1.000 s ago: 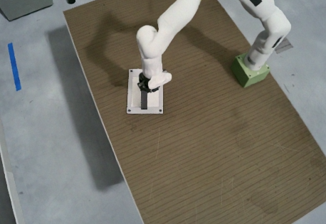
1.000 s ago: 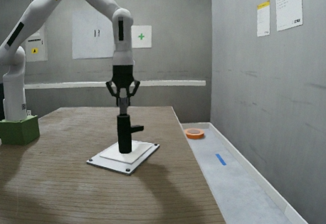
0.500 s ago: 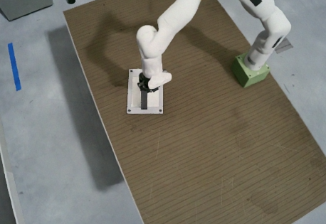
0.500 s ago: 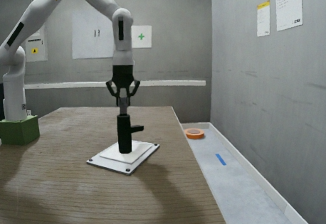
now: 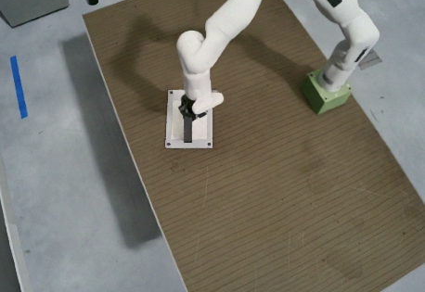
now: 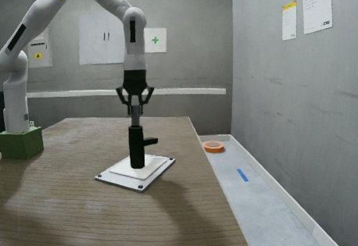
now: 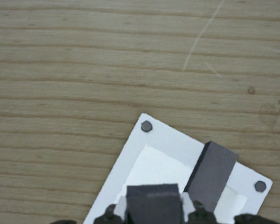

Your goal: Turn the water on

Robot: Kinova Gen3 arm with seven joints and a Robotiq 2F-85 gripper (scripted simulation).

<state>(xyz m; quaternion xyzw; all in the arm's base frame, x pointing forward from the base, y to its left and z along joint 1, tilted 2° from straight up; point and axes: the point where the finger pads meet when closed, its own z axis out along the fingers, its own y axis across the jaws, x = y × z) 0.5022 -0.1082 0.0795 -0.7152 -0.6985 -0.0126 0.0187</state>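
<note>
The lever lies 3 cm to the right of my hand and 1 cm below it. Round my hand: tap (7 cm below, 6 cm to the right, 1 cm ahead).
</note>
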